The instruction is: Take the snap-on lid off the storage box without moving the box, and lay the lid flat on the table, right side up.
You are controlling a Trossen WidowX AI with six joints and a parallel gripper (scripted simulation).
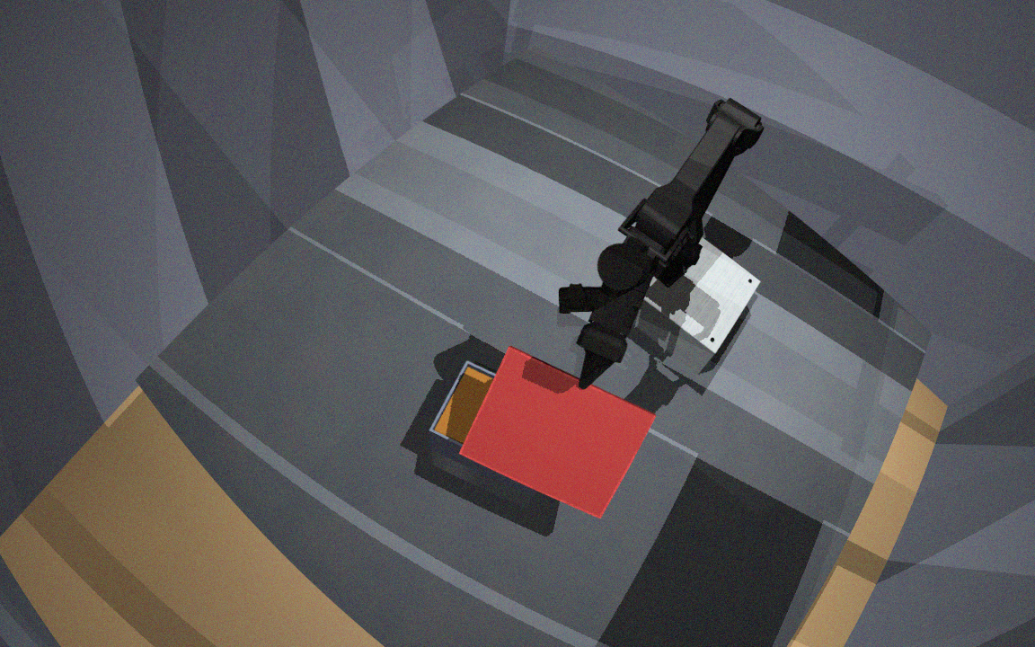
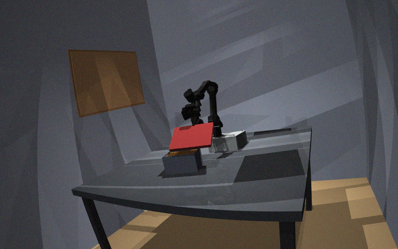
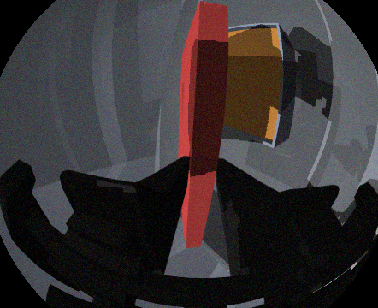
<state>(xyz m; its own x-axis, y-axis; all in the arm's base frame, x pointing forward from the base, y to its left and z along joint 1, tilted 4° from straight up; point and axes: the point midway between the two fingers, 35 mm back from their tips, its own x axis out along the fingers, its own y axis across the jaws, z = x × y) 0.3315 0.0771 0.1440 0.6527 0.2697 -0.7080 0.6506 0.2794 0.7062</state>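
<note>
Right now my gripper tip is 7 cm short of the red lid, 4 cm above it and 2 cm to the right of it. From my gripper tip the other things lie so: storage box 18 cm below, 8 cm ahead, 6 cm to the right.
</note>
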